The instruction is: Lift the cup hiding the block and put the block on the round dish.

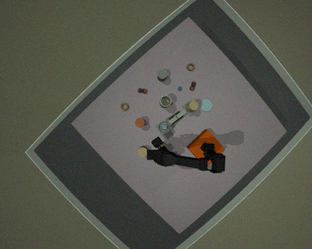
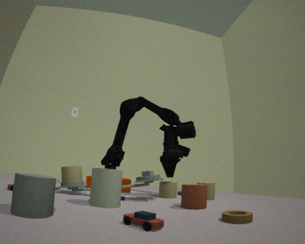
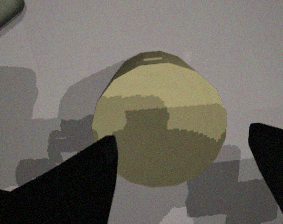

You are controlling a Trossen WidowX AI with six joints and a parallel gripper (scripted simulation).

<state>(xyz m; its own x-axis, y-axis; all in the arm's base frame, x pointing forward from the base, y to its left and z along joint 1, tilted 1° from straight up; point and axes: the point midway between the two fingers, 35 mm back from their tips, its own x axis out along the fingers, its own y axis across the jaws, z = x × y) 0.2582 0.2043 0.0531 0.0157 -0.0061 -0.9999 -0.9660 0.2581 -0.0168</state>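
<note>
My gripper tip is now 80 mm short of the grey block and 120 mm to the left of it. Also, from my gripper tip: hollow pale cylinder 190 mm ahead, 270 mm to the right, 40 mm below; blue piece 170 mm ahead, 440 mm to the right, 80 mm below; orange cylinder 230 mm ahead, 60 mm to the right, 50 mm below.
</note>
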